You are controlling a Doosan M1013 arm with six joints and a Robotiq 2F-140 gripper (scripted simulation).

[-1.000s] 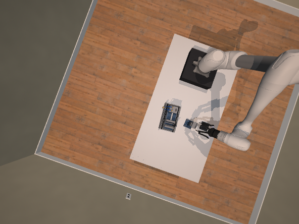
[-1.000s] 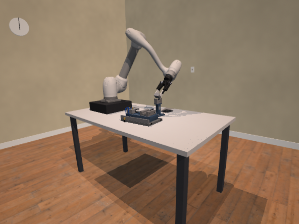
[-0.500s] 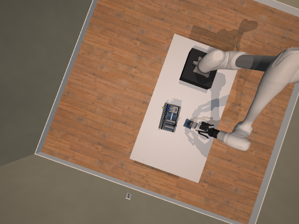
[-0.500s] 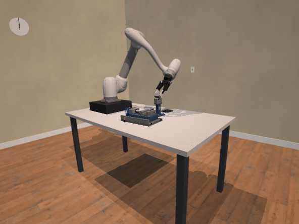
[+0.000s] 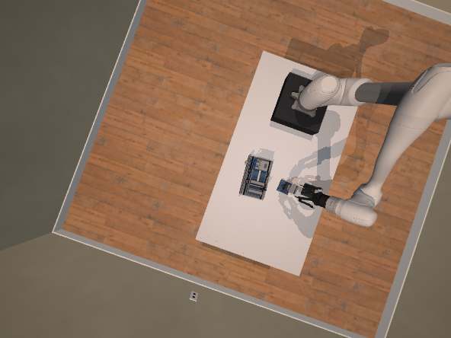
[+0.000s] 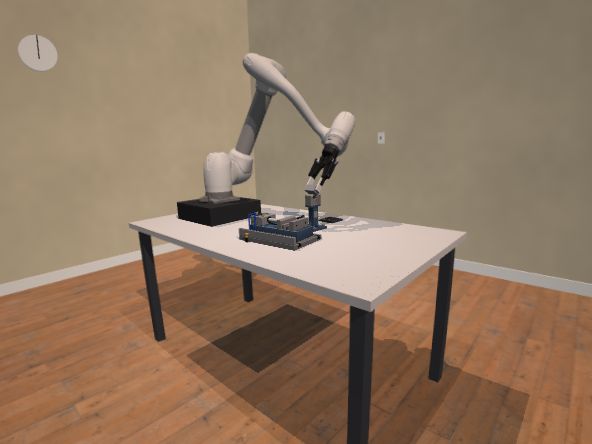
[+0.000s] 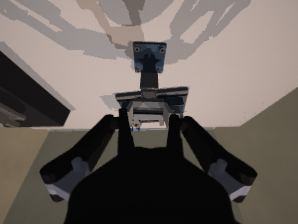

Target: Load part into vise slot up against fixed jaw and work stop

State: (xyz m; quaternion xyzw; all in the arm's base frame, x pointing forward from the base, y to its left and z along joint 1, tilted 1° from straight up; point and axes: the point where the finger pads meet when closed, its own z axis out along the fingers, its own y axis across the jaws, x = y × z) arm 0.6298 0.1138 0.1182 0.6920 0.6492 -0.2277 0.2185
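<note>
My gripper is now 20 mm above the part and 10 mm to the left of it. Round my hand: vise base (240 mm to the right, 170 mm below, 10 mm ahead).
</note>
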